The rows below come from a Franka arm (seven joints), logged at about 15 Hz.
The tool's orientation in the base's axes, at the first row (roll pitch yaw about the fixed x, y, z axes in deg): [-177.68, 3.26, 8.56]
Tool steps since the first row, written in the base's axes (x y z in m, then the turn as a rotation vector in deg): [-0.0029, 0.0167, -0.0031, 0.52, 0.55, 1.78]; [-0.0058, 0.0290, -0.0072, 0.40, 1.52, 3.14]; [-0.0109, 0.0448, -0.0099, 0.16, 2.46, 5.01]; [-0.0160, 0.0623, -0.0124, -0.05, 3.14, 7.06]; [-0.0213, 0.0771, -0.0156, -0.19, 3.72, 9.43]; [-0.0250, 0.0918, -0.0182, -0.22, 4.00, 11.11]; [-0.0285, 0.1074, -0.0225, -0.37, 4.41, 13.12]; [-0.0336, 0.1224, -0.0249, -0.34, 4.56, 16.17]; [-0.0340, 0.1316, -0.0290, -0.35, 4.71, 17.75]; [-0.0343, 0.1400, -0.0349, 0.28, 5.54, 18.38]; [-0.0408, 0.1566, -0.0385, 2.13, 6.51, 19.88]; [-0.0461, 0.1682, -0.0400, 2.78, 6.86, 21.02]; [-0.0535, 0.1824, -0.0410, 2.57, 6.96, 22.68]
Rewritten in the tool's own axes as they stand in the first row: [-0.0002, -0.0168, 0.0038, 0.49, -0.54, -1.79]; [-0.0010, -0.0292, 0.0085, 0.44, -1.57, -3.11]; [-0.0035, -0.0455, 0.0120, 0.24, -2.61, -4.93]; [-0.0058, -0.0634, 0.0153, 0.02, -3.40, -6.94]; [-0.0087, -0.0787, 0.0193, -0.17, -4.09, -9.28]; [-0.0100, -0.0937, 0.0226, -0.25, -4.43, -10.94]; [-0.0109, -0.1094, 0.0276, -0.46, -4.94, -12.93]; [-0.0136, -0.1249, 0.0308, -0.58, -5.21, -15.97]; [-0.0124, -0.1339, 0.0352, -0.66, -5.42, -17.54]; [-0.0111, -0.1420, 0.0414, 0.05, -6.18, -18.18]; [-0.0148, -0.1592, 0.0459, 1.94, -6.93, -19.76]; [-0.0182, -0.1714, 0.0481, 2.57, -7.22, -20.93]; [-0.0234, -0.1865, 0.0500, 2.28, -7.42, -22.56]
